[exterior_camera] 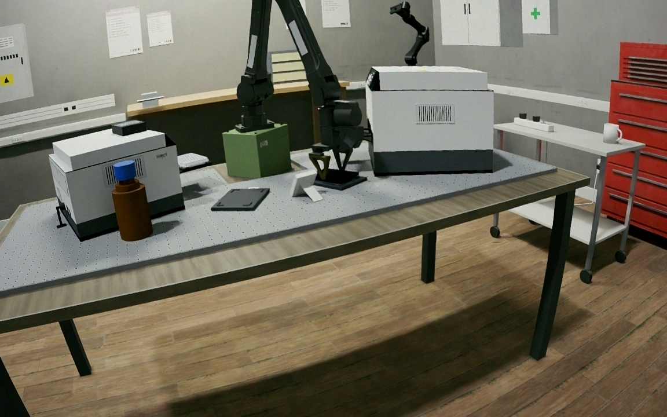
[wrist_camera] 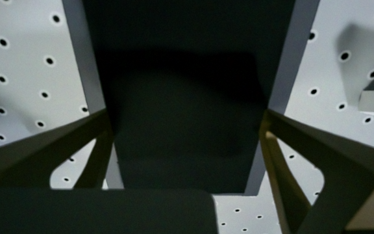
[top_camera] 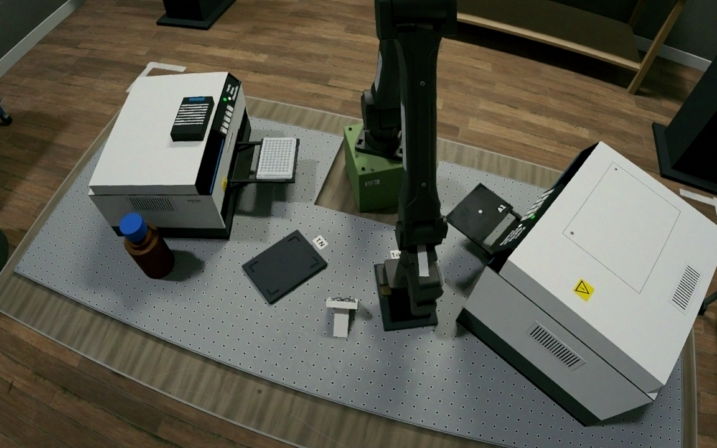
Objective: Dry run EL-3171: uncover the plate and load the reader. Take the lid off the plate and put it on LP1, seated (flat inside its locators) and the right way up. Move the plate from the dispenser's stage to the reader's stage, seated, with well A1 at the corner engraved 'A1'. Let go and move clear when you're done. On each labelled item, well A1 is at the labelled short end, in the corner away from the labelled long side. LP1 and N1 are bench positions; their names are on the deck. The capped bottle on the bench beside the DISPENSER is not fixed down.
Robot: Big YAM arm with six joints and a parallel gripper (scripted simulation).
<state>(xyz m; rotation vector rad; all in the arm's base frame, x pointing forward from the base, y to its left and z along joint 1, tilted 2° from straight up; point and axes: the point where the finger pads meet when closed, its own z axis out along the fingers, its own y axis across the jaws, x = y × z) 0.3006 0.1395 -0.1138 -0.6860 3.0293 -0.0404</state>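
Now: hand 1 cm above the dark lid. Round my hand: well plate: 22 cm behind, 39 cm to the right, 6 cm above; LP1 pad: 2 cm below; N1 nest: 2 cm ahead, 29 cm to the right, 2 cm below.
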